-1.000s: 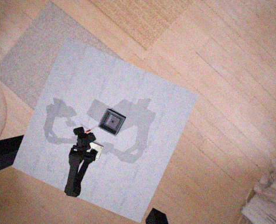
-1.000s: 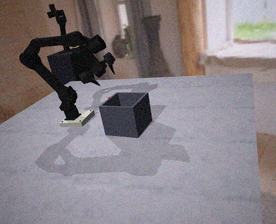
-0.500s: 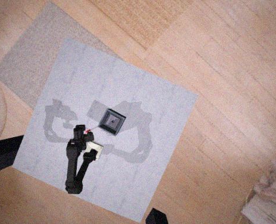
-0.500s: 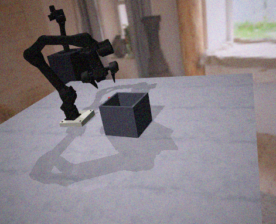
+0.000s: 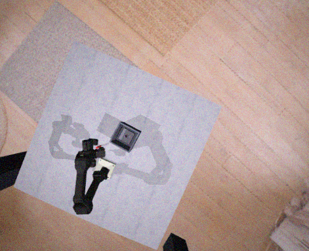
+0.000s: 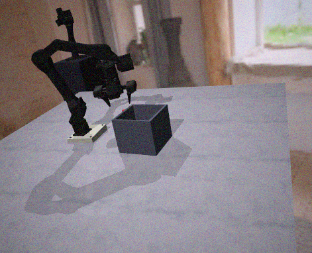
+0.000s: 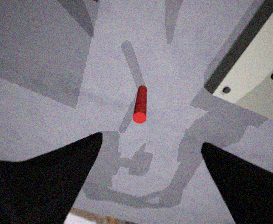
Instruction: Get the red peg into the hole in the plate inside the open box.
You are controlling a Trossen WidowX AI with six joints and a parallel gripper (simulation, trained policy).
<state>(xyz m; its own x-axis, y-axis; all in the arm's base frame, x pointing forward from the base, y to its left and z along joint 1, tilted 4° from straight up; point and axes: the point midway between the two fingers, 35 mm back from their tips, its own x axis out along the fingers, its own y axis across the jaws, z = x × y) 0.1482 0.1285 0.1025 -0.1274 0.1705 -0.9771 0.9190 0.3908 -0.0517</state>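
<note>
Now: the red peg 60 mm below my gripper tip and 10 mm ahead of it. Also, from my gripper tip: light grey plate (190 mm ahead, 150 mm to the right, 60 mm below).
</note>
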